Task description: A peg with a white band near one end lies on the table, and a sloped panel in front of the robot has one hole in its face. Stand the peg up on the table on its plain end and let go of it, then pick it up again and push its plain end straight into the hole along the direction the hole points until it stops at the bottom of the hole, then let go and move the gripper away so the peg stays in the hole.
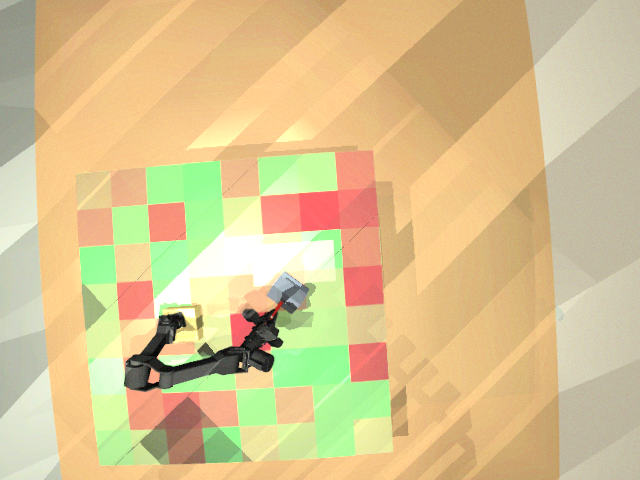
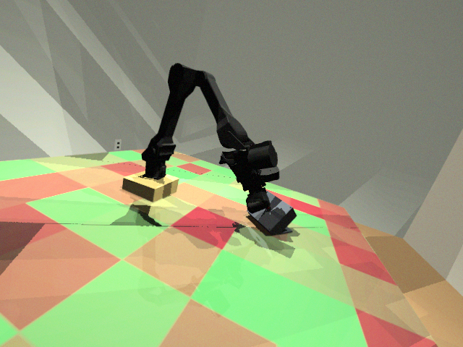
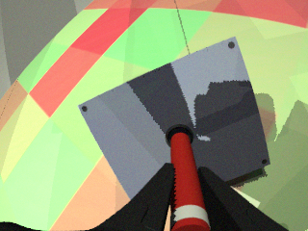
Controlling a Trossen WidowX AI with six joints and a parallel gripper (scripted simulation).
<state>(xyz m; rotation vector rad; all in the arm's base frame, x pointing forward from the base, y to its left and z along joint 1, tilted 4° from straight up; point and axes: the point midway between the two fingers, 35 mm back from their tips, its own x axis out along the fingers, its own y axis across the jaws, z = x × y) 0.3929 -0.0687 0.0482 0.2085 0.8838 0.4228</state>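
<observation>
Right now the grey sloped panel is 5 cm below my gripper tip, 4 cm to the left of it and 4 cm ahead of it. Also, from my gripper tip: red peg: 1 cm to the right, 1 cm behind, 1 cm above.
</observation>
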